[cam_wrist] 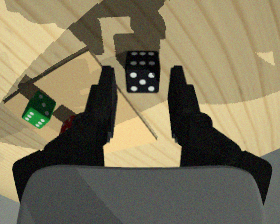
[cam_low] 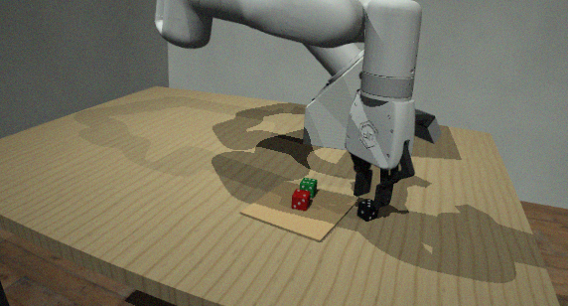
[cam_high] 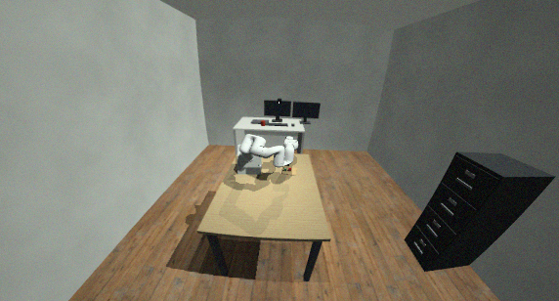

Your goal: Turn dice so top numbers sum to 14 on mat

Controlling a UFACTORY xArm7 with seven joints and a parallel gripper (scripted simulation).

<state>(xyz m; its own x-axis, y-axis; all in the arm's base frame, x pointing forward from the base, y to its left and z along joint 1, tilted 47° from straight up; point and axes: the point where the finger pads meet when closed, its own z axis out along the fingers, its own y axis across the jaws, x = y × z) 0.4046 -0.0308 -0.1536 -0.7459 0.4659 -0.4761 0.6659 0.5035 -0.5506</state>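
Right now the black die is 4 cm below my hand. Round my hand: red die: 1 cm ahead, 11 cm to the right, 3 cm below; green die: 4 cm behind, 11 cm to the right, 3 cm below; tan mat: 1 cm ahead, 11 cm to the right, 5 cm below.
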